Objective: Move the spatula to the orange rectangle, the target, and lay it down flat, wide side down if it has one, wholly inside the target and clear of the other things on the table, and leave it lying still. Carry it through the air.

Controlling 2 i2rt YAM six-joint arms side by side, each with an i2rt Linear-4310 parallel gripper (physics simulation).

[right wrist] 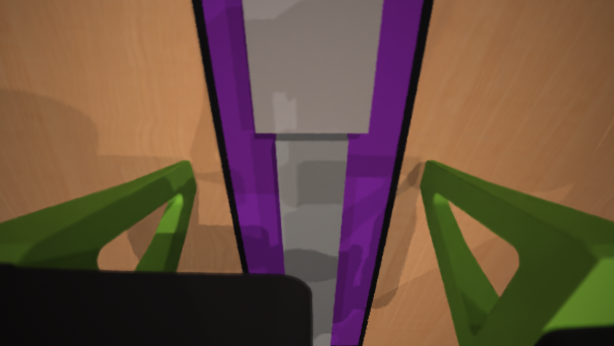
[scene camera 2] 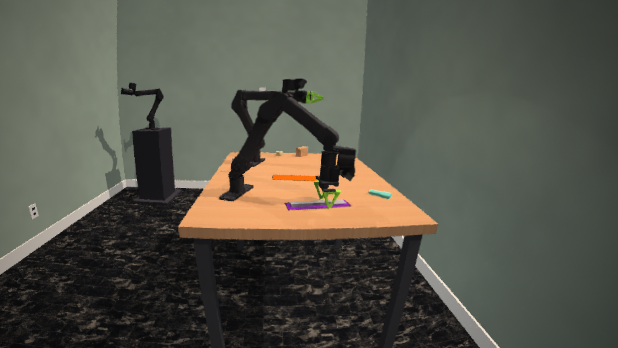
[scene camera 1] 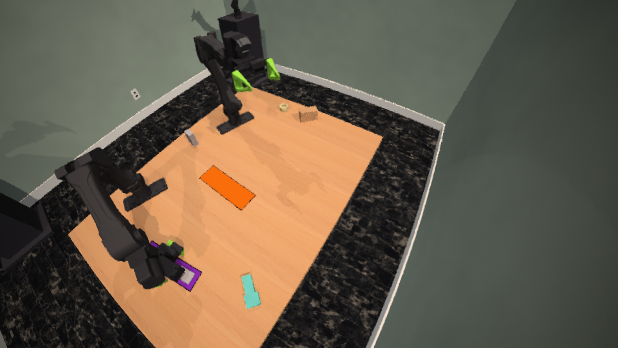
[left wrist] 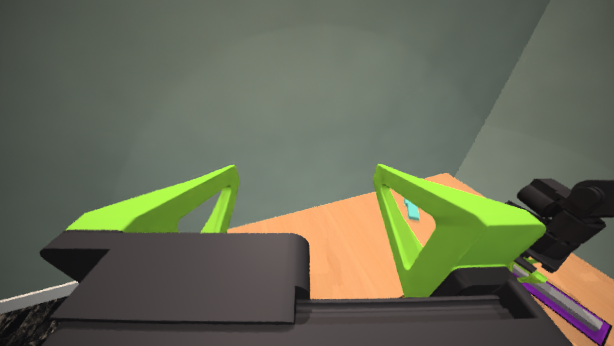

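The grey spatula, with a wide head and narrower handle, lies flat on a purple rectangle. My right gripper is open and points down, low over the spatula. In the right wrist view its fingers stand on either side of the handle, near the head, outside the purple strip. The orange rectangle lies farther up the table in scene camera 1. My left gripper is open and empty, raised high.
A teal paddle-shaped thing lies to the right of the spatula in scene camera 1. A grey block stands near the arm bases. A brown box and a small pale ring are at the far edge.
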